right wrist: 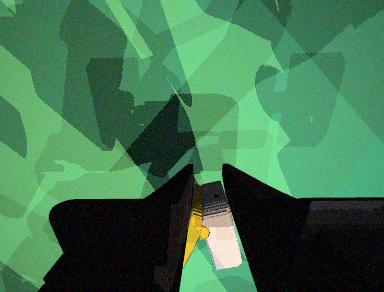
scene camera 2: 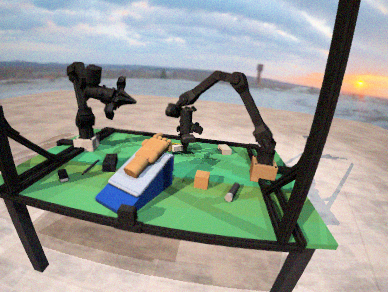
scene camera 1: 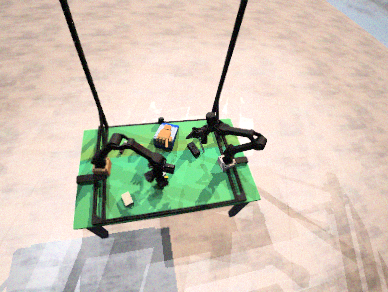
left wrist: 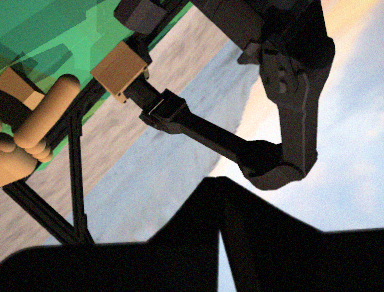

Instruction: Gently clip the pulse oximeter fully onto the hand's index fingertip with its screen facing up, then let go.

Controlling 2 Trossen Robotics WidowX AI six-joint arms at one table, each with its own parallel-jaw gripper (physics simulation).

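Where they show: left gripper, fingertip midpoint: point(scene camera 2: 136, 102) point(scene camera 1: 185, 138) point(left wrist: 215, 187); right gripper, fingertip midpoint: point(right wrist: 207, 169) point(scene camera 2: 184, 149) point(scene camera 1: 158, 179); left arm's base at its link origin: point(scene camera 2: 86, 136) point(scene camera 1: 227, 160); right arm's base at its link origin: point(scene camera 2: 264, 161) point(scene camera 1: 100, 164) point(left wrist: 134, 85).
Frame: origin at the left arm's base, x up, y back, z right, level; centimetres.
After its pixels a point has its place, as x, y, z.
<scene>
The pulse oximeter point(scene camera 1: 165, 176) @(-0.2, -46.3, 3.4) point(scene camera 2: 177, 147) @(-1.1, -47.5, 6.6) point(right wrist: 224, 245) @(-0.3, -47.4, 5.7), yellow and white with a dark end, is between the fingers of my right gripper point(scene camera 1: 160, 184) @(-3.0, -51.3, 4.2) point(scene camera 2: 186, 148) @(-3.0, -51.3, 4.2) point(right wrist: 207, 169) @(-3.0, -51.3, 4.2), which is shut on it low over the table. Any gap beneath it is unclear. The tan hand point(scene camera 1: 166, 133) @(8.8, -36.1, 30.6) point(scene camera 2: 150, 151) @(8.0, -37.3, 33.7) lies on a blue wedge point(scene camera 2: 162, 184) @(-2.9, -41.8, 37.1) with a pale top. One finger point(left wrist: 47, 111) extends, with the others curled. The oximeter is apart from the hand. My left gripper point(scene camera 1: 189, 136) @(21.2, -29.1, 14.2) point(scene camera 2: 134, 101) @(21.2, -29.1, 14.2) point(left wrist: 215, 187) @(21.2, -29.1, 14.2) is shut and empty, raised above the table beside the hand.
A black block point(scene camera 1: 193, 149) @(-2.4, -19.2, 18.1) point(scene camera 2: 110, 162) @(-2.5, -19.5, 22.7), black pen point(scene camera 2: 90, 167) @(-5.4, -10.5, 22.7) and small black object point(scene camera 2: 62, 175) @(-2.9, -4.5, 34.3) lie beside the wedge. An orange cube point(scene camera 2: 201, 179) @(-1.8, -55.7, 34.8) and grey cylinder point(scene camera 2: 232, 192) @(-3.5, -66.2, 40.6) lie on its other side. A whitish block point(scene camera 1: 127, 199) @(-2.9, -73.5, -2.3) point(scene camera 2: 224, 149) @(-2.9, -72.5, 2.1) lies beyond the right gripper. Dark rails border the table.
</scene>
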